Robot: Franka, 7 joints.
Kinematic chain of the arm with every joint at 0, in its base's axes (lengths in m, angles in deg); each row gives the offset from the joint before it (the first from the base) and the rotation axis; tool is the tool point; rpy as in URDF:
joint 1: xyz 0 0 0.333 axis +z
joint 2: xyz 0 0 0 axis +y
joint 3: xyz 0 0 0.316 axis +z
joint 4: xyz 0.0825 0 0 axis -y
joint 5: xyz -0.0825 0 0.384 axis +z
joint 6: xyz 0 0 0 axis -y
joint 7: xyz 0.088 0 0 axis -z
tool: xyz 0 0 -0.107 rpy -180 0 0
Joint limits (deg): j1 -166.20..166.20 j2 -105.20..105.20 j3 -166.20..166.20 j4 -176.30..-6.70 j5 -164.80..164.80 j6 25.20..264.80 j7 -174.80..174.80
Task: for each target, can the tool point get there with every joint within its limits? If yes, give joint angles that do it. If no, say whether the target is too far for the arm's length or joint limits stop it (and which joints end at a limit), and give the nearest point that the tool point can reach.
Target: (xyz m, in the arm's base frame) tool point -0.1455 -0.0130 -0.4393
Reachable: no: joint limits stop it (at a limit: joint 1, joint 2) | nearest point -0.1652 -0.0209 -0.3472 | short by 0.094 m
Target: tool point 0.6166 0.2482 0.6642
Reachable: yes | joints 77.18 50.85 -101.94 -78.46 -84.32 184.53 139.03
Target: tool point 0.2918 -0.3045 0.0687
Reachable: yes | joints -75.01 39.64 30.82 -145.46 31.32 193.94 57.87
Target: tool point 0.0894 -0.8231 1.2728
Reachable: no: too far | nearest point 0.0612 -0.5638 0.9767 | short by 0.395 m
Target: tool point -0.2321 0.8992 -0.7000
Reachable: no: too far | nearest point -0.1499 0.5807 -0.2563 | short by 0.552 m
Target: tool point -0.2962 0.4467 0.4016
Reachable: yes | joints -140.33 -71.70 -93.26 -129.36 -78.93 175.28 -47.08
